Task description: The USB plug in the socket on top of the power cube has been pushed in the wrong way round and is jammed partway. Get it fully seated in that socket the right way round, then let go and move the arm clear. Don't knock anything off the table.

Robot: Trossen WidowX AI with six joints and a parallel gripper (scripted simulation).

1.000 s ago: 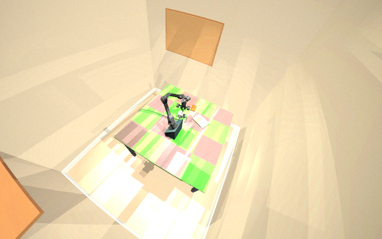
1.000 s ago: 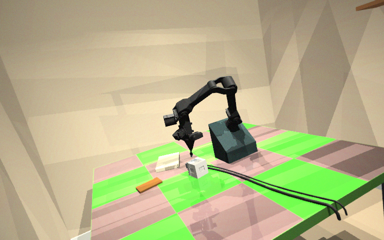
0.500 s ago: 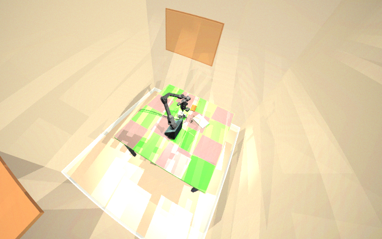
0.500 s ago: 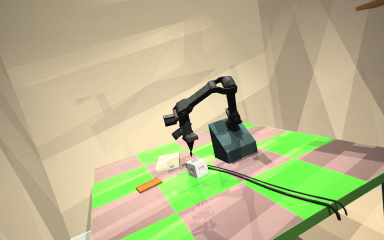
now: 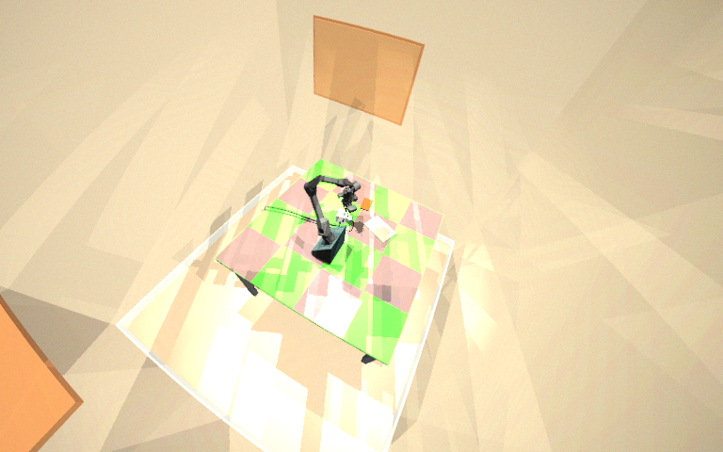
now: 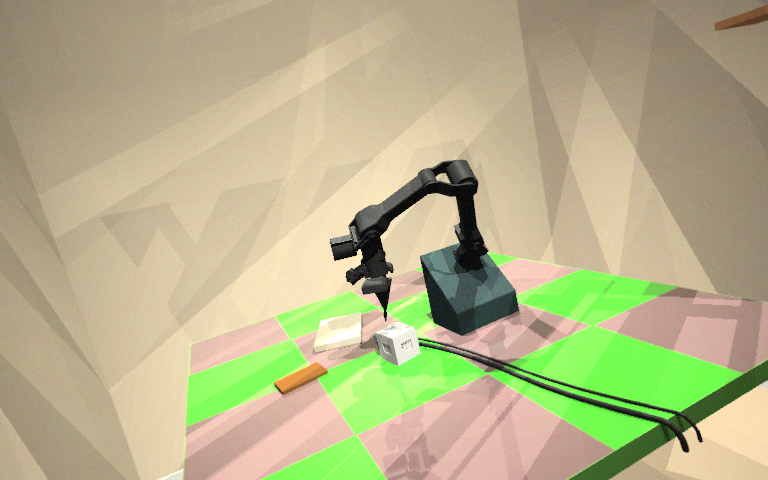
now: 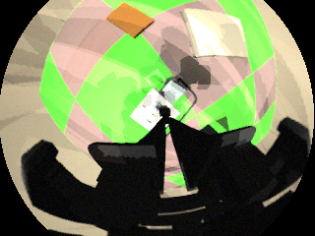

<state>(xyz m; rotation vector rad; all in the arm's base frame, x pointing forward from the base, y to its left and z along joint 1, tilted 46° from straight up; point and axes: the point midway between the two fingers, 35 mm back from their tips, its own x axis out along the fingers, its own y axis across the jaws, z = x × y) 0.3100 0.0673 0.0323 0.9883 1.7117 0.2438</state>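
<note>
My gripper tip is 20 mm above the USB plug. From my gripper tip the other things lie so: white flat slab: 280 mm to the right, 120 mm below, 80 mm ahead; orange flat block: 250 mm ahead, 130 mm below, 70 mm to the right.
</note>
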